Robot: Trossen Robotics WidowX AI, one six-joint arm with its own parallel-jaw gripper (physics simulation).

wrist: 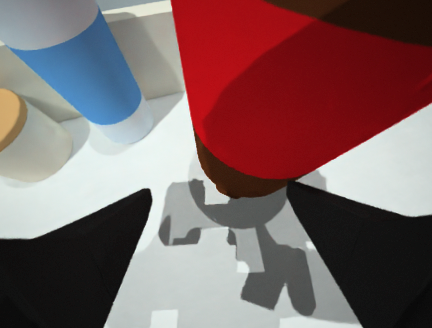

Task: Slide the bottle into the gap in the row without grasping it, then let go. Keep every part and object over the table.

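A large brown bottle with a red label fills the upper right of the wrist view, close to the camera. Its brown base shows just beyond the fingertips, nearer the right finger. Its top is out of the frame. My gripper is open, low over the white surface, with nothing held between its two black fingers. A bottle with a blue band stands at the upper left, near a pale wall. A jar with an orange lid stands at the left edge beside it. The gap in the row cannot be made out fully, as the brown bottle hides what is behind it.
A low cream wall runs behind the blue-banded bottle and behind the brown bottle. The white table top carries dark shadows of the gripper and the brown bottle between and ahead of the fingers.
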